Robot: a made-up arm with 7 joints. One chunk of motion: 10 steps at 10 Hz.
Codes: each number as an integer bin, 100 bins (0 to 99) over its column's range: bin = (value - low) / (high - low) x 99, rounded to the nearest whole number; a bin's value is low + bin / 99 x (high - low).
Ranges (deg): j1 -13..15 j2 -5..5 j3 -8..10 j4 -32..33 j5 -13..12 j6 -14..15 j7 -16..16
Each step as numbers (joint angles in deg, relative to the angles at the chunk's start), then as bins.
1 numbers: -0.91 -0.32 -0.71 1.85 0.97 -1.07 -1.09
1 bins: 43 46 40 52 55 44 46
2 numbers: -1.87 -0.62 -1.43 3.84 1.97 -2.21 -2.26
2 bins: 39 43 36 55 59 40 43
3 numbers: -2.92 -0.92 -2.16 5.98 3.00 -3.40 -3.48
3 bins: 36 40 32 58 63 36 39
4 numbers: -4.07 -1.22 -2.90 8.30 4.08 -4.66 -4.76
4 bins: 32 37 28 61 68 32 35
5 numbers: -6.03 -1.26 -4.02 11.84 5.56 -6.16 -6.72
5 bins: 25 37 22 67 73 27 29
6 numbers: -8.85 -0.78 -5.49 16.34 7.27 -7.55 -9.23
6 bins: 15 42 14 74 80 22 21
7 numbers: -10.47 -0.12 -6.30 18.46 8.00 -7.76 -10.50
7 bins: 9 48 9 77 83 21 17
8 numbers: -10.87 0.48 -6.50 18.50 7.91 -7.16 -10.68
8 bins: 8 54 8 77 83 23 16
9 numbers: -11.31 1.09 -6.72 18.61 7.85 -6.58 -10.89
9 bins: 6 60 7 77 83 25 16
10 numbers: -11.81 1.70 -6.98 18.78 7.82 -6.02 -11.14
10 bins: 4 66 6 77 82 27 15
